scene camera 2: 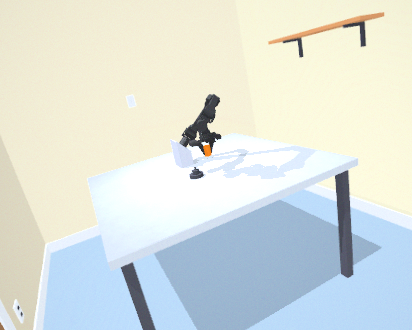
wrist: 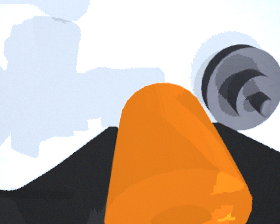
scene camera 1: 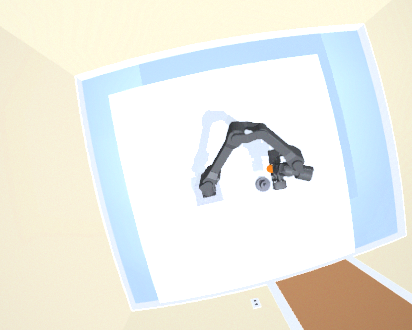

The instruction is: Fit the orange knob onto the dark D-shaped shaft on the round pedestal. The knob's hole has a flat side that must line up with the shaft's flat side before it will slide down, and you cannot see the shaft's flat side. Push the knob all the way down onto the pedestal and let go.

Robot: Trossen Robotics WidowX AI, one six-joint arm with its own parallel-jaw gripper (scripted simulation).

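Here is my gripper (wrist: 164, 133), and it is carrying an orange knob (wrist: 168, 155).
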